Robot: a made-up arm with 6 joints.
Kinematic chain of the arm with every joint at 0, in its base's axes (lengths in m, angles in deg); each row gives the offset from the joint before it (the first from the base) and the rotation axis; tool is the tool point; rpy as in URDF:
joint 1: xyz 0 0 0.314 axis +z
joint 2: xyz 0 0 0 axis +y
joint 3: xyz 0.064 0 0.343 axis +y
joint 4: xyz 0.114 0 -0.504 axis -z
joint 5: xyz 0 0 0 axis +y
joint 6: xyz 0.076 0 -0.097 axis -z
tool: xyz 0 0 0 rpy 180 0 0
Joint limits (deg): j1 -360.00..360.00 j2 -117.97..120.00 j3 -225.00..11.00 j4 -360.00..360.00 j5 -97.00..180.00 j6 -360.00..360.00
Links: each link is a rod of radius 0.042 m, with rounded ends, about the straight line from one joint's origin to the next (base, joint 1, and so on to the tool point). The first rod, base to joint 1, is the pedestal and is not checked.
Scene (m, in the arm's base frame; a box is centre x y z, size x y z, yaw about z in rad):
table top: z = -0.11
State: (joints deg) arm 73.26 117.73 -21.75 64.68 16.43 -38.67
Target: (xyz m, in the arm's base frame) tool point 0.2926 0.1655 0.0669
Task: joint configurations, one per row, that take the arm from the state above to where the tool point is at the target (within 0.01 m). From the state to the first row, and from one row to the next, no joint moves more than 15 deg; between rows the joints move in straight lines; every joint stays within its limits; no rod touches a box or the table.
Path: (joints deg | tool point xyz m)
1: 63.21 105.34 -13.19 68.21 3.69 -31.12 | -0.0760 -0.2939 0.0445
2: 53.16 92.95 -4.62 71.73 -9.04 -23.58 | -0.0778 -0.2469 0.0731
3: 43.12 80.56 3.94 75.26 -21.78 -16.03 | -0.0762 -0.2125 0.1124
4: 44.24 68.28 -0.78 75.64 -23.28 -20.56 | -0.0157 -0.1616 0.0359
5: 45.37 55.99 -5.51 76.02 -24.77 -25.09 | 0.0598 -0.0909 -0.0121
6: 46.50 43.71 -10.23 76.40 -26.26 -29.61 | 0.1421 -0.0071 -0.0245
7: 47.62 31.42 -14.95 76.78 -27.76 -34.14 | 0.2225 0.0815 0.0020
8: 48.75 19.14 -19.68 77.16 -29.25 -38.67 | 0.2926 0.1655 0.0669

